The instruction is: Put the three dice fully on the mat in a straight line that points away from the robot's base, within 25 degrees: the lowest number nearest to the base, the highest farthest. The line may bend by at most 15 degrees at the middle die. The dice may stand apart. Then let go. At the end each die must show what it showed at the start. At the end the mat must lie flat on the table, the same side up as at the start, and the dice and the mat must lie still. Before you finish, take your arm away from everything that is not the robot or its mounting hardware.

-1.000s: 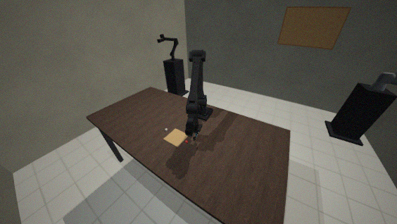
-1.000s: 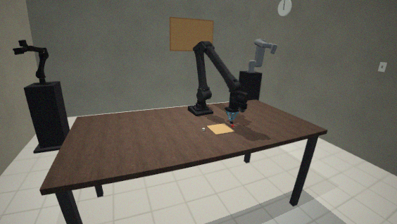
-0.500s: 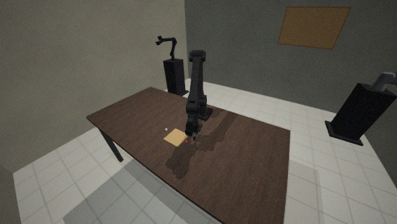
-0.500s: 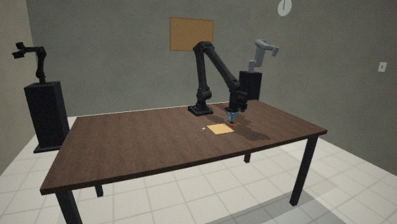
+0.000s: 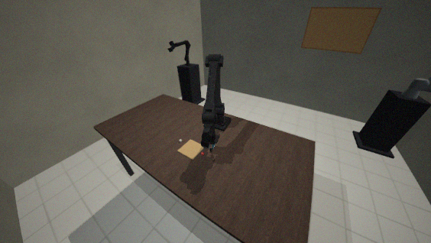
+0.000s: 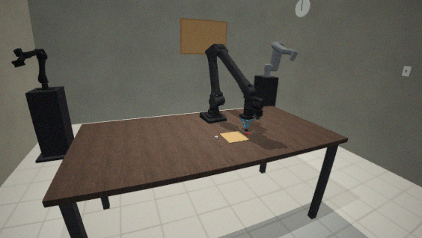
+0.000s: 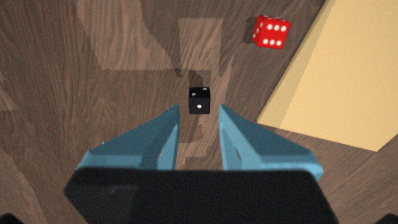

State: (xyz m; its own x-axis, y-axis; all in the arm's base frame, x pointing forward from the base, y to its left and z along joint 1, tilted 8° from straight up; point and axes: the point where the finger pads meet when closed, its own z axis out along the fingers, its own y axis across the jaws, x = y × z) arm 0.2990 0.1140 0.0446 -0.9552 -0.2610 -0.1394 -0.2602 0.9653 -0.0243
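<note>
My hand is 2 cm above the black die. Round my hand: white die (25 cm to the right, 4 cm ahead, 2 cm below); then red die (6 cm ahead, 3 cm to the right, 2 cm below); then tan mat (13 cm to the right, 6 cm ahead, 3 cm below).
</note>
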